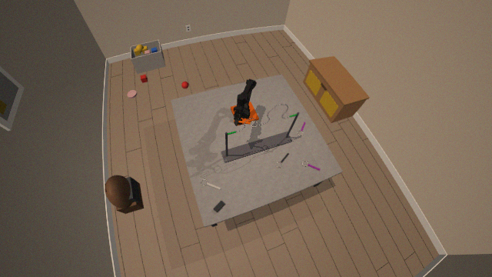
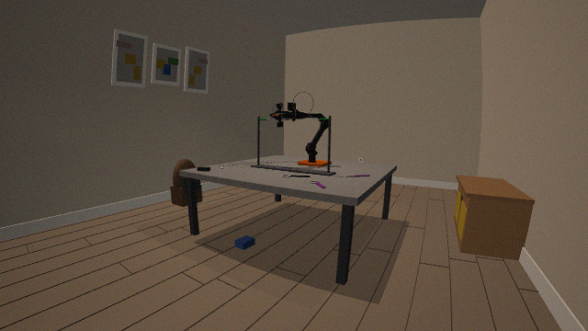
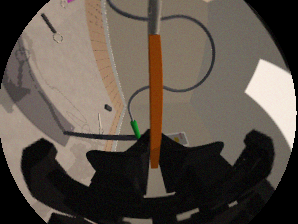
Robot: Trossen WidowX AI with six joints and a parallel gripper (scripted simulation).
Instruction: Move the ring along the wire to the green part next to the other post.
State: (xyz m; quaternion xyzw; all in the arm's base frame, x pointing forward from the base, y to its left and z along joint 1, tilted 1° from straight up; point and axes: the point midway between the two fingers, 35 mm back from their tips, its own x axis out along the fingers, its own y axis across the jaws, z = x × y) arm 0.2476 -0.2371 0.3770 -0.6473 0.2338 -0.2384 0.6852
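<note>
Right now the ring with orange handle is 9 cm to the left of my gripper tip and 2 cm ahead of it. Round my gripper tip: dark block: 39 cm below, 37 cm ahead, 35 cm to the right.
</note>
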